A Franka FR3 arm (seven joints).
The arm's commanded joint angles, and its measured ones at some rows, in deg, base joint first. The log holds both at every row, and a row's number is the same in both.
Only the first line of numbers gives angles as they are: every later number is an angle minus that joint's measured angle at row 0.
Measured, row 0:
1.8, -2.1, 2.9, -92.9, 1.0, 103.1, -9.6
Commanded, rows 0 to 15:
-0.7, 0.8, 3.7, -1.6, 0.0, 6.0, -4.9
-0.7, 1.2, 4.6, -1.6, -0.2, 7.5, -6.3
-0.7, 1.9, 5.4, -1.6, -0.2, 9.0, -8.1
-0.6, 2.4, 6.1, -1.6, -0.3, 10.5, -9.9
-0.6, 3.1, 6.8, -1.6, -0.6, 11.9, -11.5
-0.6, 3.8, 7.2, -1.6, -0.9, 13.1, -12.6
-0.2, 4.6, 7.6, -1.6, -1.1, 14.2, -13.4
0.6, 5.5, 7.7, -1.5, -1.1, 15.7, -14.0
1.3, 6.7, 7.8, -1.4, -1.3, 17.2, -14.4
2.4, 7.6, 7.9, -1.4, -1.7, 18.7, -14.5
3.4, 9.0, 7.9, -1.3, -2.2, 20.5, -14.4
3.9, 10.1, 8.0, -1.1, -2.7, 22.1, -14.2
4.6, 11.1, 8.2, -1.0, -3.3, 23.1, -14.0
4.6, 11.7, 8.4, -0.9, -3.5, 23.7, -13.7
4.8, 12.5, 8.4, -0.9, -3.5, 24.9, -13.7
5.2, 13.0, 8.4, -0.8, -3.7, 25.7, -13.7
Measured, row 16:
5.2, 11.1, 7.9, -1.3, -2.5, 23.0, -13.1
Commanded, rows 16 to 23:
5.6, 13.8, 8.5, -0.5, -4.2, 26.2, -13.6
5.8, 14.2, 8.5, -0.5, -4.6, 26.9, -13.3
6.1, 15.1, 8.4, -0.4, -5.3, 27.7, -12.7
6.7, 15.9, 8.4, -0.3, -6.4, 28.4, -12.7
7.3, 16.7, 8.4, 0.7, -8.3, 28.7, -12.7
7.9, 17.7, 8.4, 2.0, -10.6, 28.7, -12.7
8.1, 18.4, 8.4, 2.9, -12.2, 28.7, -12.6
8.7, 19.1, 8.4, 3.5, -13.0, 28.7, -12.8
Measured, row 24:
7.8, 16.1, 8.0, -0.1, -9.1, 28.3, -13.1
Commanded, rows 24 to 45:
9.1, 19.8, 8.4, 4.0, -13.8, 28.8, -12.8
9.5, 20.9, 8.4, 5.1, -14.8, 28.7, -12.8
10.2, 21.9, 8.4, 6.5, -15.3, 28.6, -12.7
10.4, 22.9, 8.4, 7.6, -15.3, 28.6, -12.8
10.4, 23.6, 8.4, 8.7, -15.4, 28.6, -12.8
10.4, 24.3, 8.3, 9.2, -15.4, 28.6, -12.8
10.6, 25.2, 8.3, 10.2, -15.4, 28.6, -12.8
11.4, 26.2, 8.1, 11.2, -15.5, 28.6, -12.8
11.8, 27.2, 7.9, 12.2, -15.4, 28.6, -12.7
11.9, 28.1, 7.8, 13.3, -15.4, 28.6, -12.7
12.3, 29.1, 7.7, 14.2, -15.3, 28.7, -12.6
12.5, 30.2, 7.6, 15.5, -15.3, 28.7, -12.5
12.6, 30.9, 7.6, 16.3, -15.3, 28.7, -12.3
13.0, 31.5, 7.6, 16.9, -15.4, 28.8, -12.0
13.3, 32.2, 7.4, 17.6, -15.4, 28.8, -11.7
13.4, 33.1, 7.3, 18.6, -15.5, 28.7, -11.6
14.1, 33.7, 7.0, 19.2, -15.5, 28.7, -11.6
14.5, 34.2, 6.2, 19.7, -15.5, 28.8, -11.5
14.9, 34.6, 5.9, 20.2, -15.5, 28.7, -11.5
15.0, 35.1, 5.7, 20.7, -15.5, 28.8, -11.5
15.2, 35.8, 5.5, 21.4, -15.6, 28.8, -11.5
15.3, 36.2, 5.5, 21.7, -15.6, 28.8, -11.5
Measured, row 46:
14.5, 33.5, 6.1, 18.4, -13.9, 28.5, -12.9
